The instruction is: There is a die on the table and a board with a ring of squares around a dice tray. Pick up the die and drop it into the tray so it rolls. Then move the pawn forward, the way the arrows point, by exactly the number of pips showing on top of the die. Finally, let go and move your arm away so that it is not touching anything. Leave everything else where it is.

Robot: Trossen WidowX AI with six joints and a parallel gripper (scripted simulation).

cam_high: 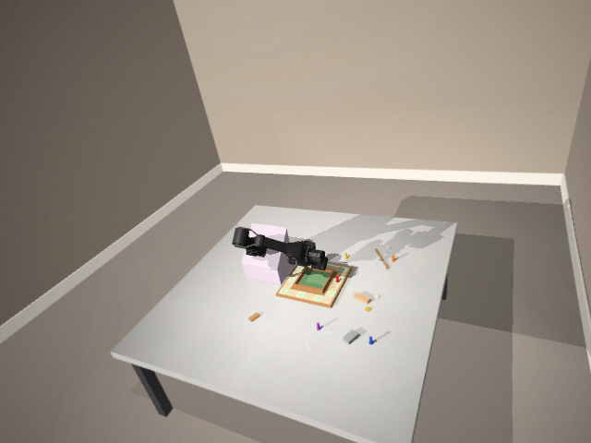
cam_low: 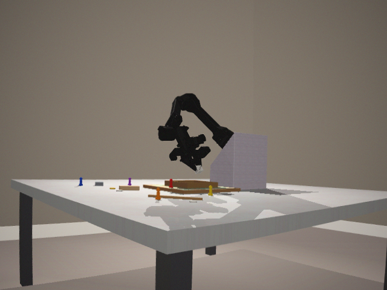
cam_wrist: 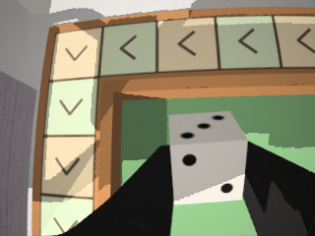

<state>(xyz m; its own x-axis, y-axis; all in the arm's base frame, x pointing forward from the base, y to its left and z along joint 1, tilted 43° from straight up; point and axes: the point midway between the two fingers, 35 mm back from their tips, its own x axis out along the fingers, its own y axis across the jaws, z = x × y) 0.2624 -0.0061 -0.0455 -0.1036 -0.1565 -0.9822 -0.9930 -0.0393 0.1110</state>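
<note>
Now: the white die right at my gripper tip. The rest, counted from my gripper tip: red pawn: 130 mm ahead, 50 mm below; then yellow pawn: 90 mm ahead, 200 mm to the left, 60 mm below; then green dice tray: 20 mm ahead, 30 mm to the right, 70 mm below.
</note>
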